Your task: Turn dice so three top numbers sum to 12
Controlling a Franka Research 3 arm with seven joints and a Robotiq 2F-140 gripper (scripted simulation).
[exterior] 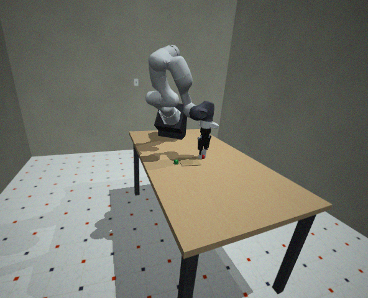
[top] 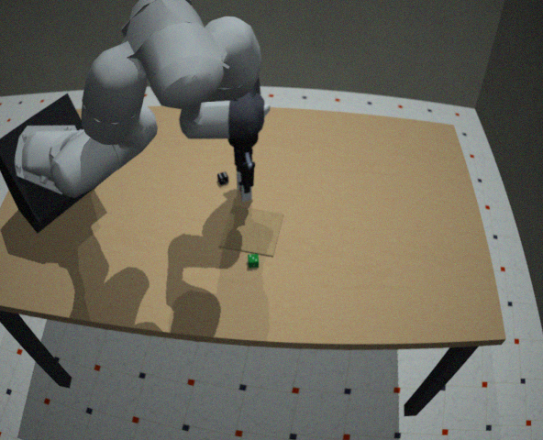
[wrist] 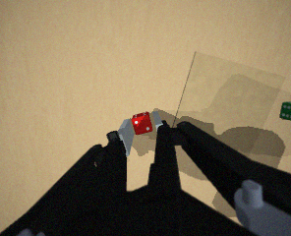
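The red die is 2 cm below my hand. From my hand the other things lie so: tan mat: 12 cm to the right, 3 cm below, 2 cm behind; then black die: 7 cm to the left, 4 cm behind, 2 cm below; then green die: 22 cm to the right, 5 cm behind, 2 cm below.
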